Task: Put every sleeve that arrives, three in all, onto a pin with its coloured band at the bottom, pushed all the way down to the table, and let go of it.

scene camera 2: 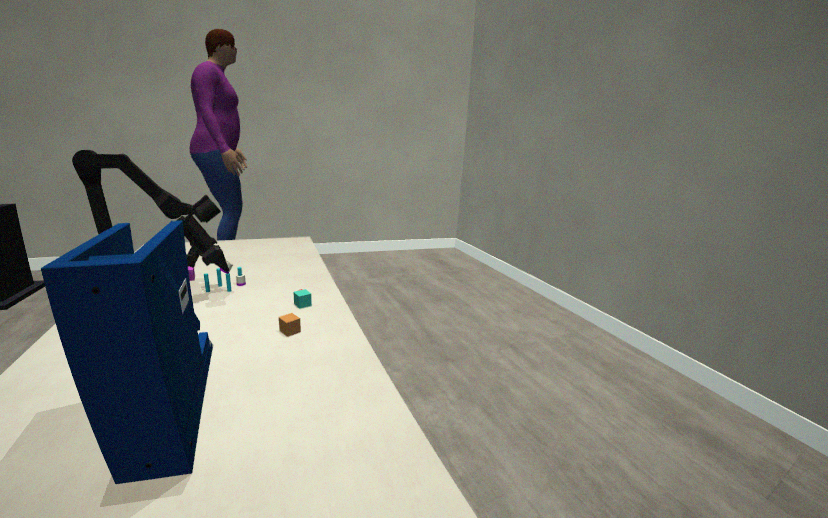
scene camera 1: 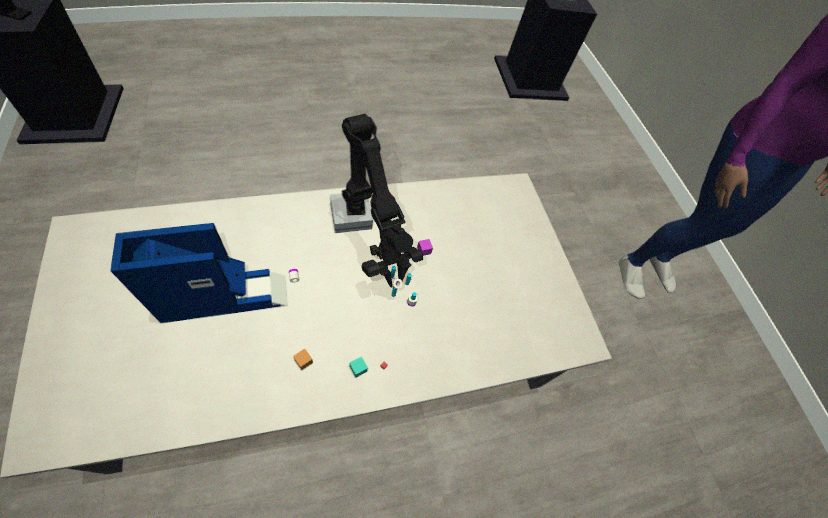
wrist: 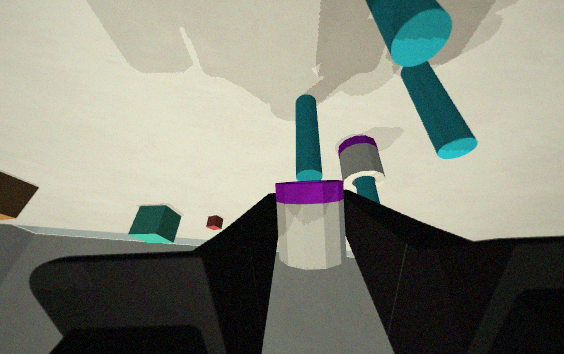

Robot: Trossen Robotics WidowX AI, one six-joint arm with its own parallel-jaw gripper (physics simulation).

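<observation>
My gripper (scene camera 1: 396, 281) (wrist: 307, 200) is shut on a pale sleeve (wrist: 310, 235) (scene camera 1: 398, 283), its purple band towards the table. It holds the sleeve above the table among the teal pins. In the wrist view a bare teal pin (wrist: 308, 135) stands just beyond the band end, its top close to the sleeve in the picture; the gap is hard to judge. Two more bare pins (wrist: 442, 112) (wrist: 420, 35) show at the right. A second sleeve (wrist: 361, 160) (scene camera 1: 412, 299) (scene camera 2: 240, 279) sits low on another pin, band at the bottom. A third sleeve (scene camera 1: 293, 275) is by the chute, its purple end uppermost in the picture.
A blue dispenser (scene camera 1: 177, 287) (scene camera 2: 122, 366) with a chute stands at the left. A magenta cube (scene camera 1: 425, 246) is beside the gripper. An orange cube (scene camera 1: 302, 359) (scene camera 2: 289, 324), a teal cube (scene camera 1: 358, 366) (scene camera 2: 302, 298) and a small red cube (scene camera 1: 384, 365) lie towards the front edge. A person stands beyond the table.
</observation>
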